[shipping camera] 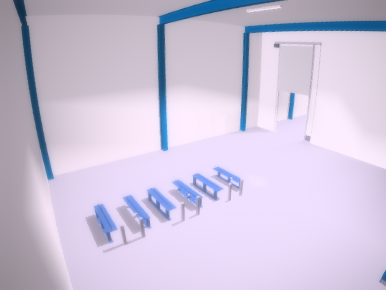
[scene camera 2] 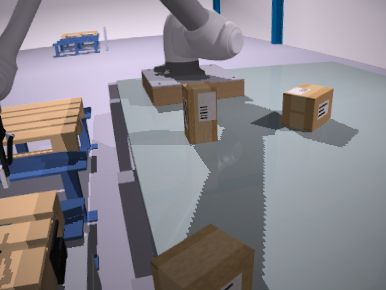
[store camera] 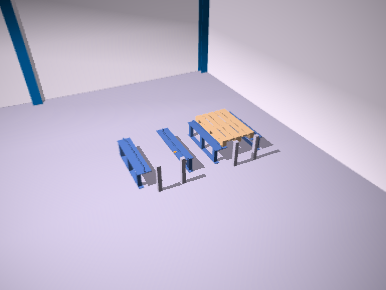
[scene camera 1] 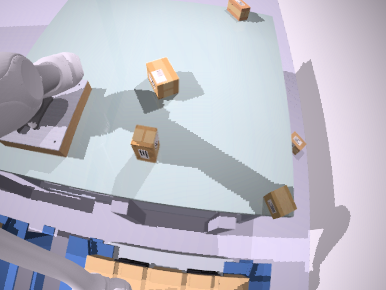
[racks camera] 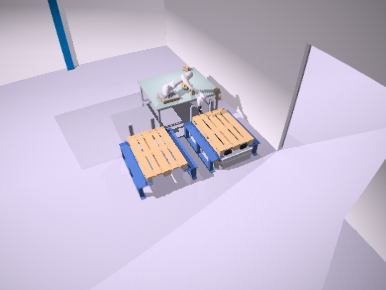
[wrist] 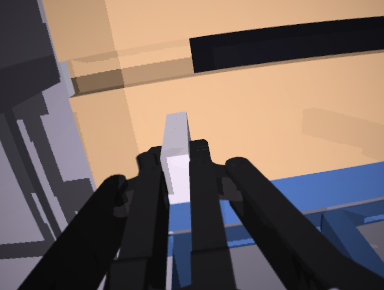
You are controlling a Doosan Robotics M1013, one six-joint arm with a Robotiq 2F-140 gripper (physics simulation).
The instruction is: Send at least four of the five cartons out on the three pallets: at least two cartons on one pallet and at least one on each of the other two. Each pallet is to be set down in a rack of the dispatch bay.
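My gripper is shut and empty, above a wooden pallet on a blue rack. Another pallet lies on the rack to its left; a third pallet lies on a store rack. No carton shows on these pallets. An upright carton and a wider carton stand on the table. A carton is at the table's corner, another carton at its far edge, and a small carton shows beyond its side edge. The dispatch racks hold no pallets.
The arm's base plate stands on the glass table. A low grey vehicle is under the right pallet. Grey posts stand at the rack ends.
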